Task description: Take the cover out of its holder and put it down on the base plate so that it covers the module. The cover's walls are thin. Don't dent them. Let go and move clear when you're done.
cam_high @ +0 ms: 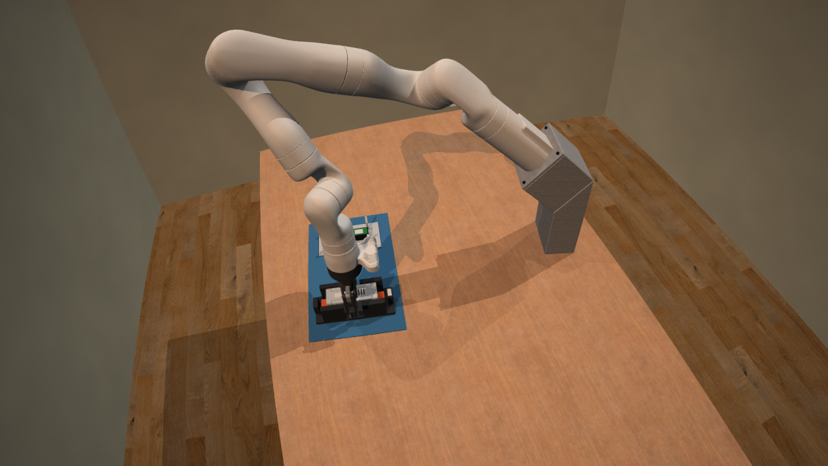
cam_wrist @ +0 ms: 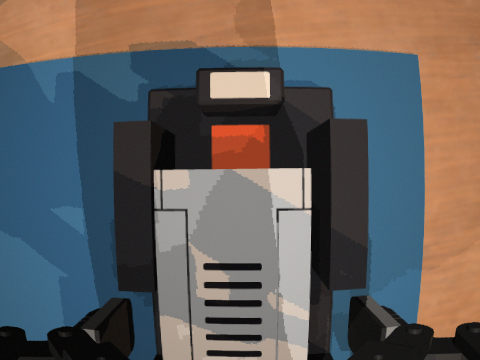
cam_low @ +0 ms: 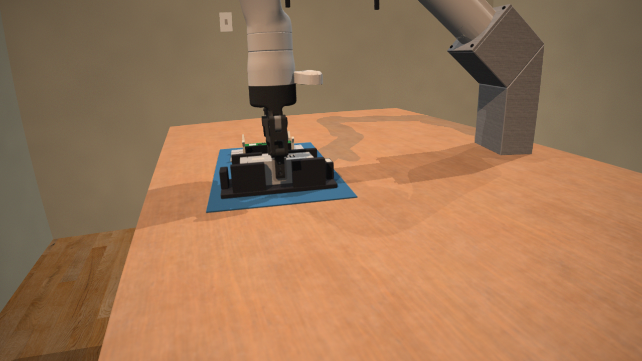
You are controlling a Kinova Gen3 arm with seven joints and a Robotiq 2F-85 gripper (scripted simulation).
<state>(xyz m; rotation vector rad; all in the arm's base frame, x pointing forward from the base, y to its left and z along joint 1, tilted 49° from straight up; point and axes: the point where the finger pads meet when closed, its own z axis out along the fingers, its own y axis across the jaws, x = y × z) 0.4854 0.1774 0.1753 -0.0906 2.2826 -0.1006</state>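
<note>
Right now the light grey cover is right at my hand.
</note>
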